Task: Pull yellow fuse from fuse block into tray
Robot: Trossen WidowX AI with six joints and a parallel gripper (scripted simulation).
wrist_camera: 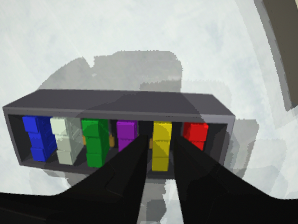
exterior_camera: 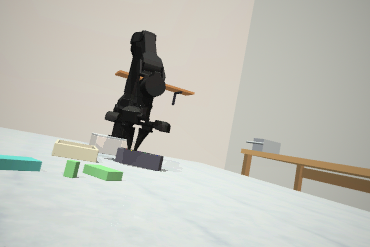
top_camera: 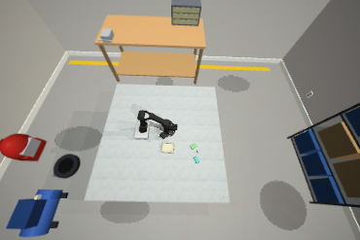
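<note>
Now: the yellow fuse 1 cm below my gripper tip. The rest, counted from my gripper tip: purple fuse (1 cm to the left, 1 cm below, 1 cm ahead); then green fuse (3 cm to the left, 2 cm ahead, 1 cm below); then red fuse (2 cm behind, 1 cm to the right, 1 cm below).
</note>
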